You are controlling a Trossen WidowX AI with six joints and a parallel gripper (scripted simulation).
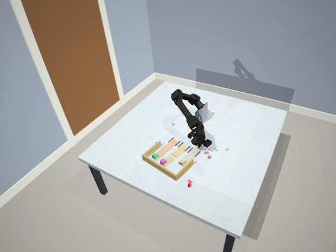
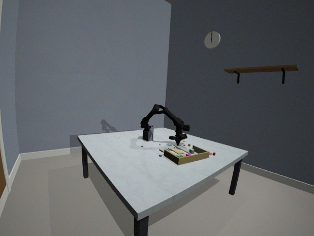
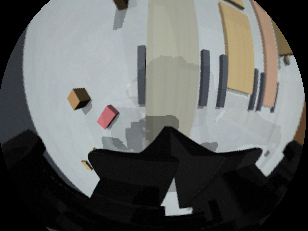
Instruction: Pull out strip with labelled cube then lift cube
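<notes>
Right now the pale strip is 90 mm ahead of my gripper tip and 30 mm to the right of it. From my gripper tip the other things lie so: orange block 70 mm ahead, 100 mm to the left; then labelled cube 200 mm ahead, 60 mm to the right, 20 mm above.
</notes>
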